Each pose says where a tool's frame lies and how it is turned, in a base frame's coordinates. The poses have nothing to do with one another.
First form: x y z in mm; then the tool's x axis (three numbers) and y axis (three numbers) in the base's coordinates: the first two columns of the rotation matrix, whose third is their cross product.
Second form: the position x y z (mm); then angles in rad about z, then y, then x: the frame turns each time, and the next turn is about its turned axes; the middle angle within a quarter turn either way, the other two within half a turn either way. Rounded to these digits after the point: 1 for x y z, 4 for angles.
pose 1, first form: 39.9 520.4 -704.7 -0.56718 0.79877 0.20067 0.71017 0.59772 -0.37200
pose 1, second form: 39.9 520.4 -704.7 2.1882 -0.2020 -2.7521
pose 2, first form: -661.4 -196.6 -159.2 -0.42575 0.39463 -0.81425 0.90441 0.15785 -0.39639
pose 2, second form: -661.4 -196.6 -159.2 2.3941 0.9514 -2.3900
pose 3, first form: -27.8 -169.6 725.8 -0.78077 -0.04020 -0.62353 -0.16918 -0.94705 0.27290
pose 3, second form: -27.8 -169.6 725.8 -3.0902 0.6732 0.3566
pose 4, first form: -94.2 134.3 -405.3 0.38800 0.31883 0.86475 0.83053 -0.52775 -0.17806
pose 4, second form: -94.2 134.3 -405.3 0.6878 -1.0447 -2.7791
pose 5, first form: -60.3 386.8 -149.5 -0.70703 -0.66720 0.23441 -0.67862 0.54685 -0.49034
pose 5, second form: -60.3 386.8 -149.5 -2.3852 -0.2366 -2.6129
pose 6, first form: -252.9 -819.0 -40.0 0.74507 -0.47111 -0.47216 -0.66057 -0.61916 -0.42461
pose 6, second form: -252.9 -819.0 -40.0 -0.5638 0.4917 -2.6390
